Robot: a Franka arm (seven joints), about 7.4 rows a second.
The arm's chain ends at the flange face. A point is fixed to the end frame.
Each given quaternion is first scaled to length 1.
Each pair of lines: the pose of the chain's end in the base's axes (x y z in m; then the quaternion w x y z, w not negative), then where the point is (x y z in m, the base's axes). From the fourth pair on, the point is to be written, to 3 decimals.
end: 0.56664 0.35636 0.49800 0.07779 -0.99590 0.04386 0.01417
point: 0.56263 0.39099 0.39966
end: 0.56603 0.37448 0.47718 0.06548 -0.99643 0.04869 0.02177
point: 0.56061 0.40677 0.37812
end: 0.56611 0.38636 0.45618 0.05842 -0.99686 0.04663 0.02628
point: 0.55960 0.41727 0.35675
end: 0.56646 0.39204 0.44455 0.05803 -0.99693 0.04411 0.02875
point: 0.559 0.423 0.345
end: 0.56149 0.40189 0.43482 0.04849 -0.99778 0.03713 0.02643
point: 0.554 0.431 0.335
